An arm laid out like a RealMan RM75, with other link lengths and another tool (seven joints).
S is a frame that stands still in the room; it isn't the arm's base.
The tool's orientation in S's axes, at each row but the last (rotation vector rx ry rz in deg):
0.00, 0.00, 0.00
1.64, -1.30, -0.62
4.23, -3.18, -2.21
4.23, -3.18, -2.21
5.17, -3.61, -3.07
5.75, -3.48, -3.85
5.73, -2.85, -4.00
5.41, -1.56, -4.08
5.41, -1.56, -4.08
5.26, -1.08, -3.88
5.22, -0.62, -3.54
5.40, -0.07, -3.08
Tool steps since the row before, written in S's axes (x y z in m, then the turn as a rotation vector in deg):
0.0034, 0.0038, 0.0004, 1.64, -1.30, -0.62
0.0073, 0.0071, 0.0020, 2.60, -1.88, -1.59
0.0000, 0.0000, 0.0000, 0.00, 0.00, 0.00
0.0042, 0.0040, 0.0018, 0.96, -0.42, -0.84
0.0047, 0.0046, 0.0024, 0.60, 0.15, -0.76
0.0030, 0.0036, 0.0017, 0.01, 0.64, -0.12
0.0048, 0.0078, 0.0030, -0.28, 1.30, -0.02
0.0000, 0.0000, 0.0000, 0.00, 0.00, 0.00
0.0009, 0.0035, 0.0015, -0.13, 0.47, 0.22
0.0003, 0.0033, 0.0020, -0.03, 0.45, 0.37
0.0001, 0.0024, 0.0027, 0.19, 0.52, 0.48
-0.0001, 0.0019, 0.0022, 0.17, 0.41, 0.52
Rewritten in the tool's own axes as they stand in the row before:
0.0034, 0.0038, 0.0004, 1.64, -1.30, -0.62
0.0073, 0.0072, 0.0016, 2.58, -1.90, -1.59
0.0000, 0.0000, 0.0000, 0.00, 0.00, 0.00
0.0041, 0.0043, 0.0013, 0.93, -0.45, -0.86
0.0046, 0.0050, 0.0017, 0.54, 0.11, -0.81
0.0028, 0.0039, 0.0011, -0.04, 0.62, -0.18
0.0044, 0.0084, 0.0020, -0.37, 1.27, -0.13
0.0000, 0.0000, 0.0000, 0.00, 0.00, 0.00
0.0007, 0.0037, 0.0011, -0.16, 0.48, 0.18
0.0001, 0.0035, 0.0017, -0.05, 0.48, 0.33
0.0000, 0.0026, 0.0025, 0.16, 0.57, 0.43
-0.0002, 0.0021, 0.0020, 0.15, 0.47, 0.48

